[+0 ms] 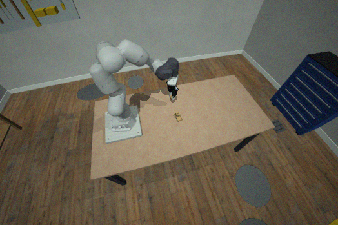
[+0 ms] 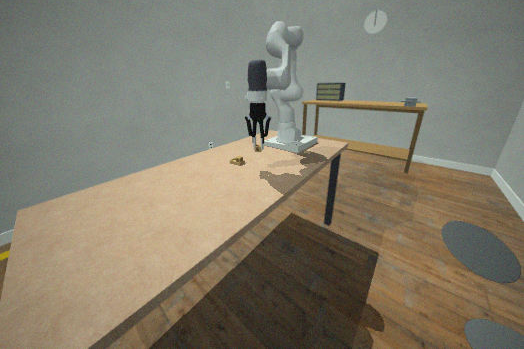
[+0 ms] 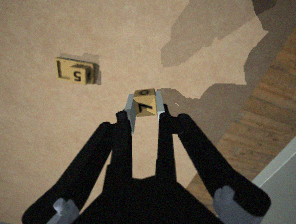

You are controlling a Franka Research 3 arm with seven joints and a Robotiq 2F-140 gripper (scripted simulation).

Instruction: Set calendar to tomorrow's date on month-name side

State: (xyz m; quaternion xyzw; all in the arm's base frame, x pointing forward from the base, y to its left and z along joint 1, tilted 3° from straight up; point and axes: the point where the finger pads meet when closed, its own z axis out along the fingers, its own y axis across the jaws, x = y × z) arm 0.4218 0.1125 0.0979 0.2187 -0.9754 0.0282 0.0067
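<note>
The wooden tray lies 150 mm to the right of my hand, 130 mm below it and 20 mm ahead of it. Also, from my hand: wooden digit cube (30 mm below).
</note>
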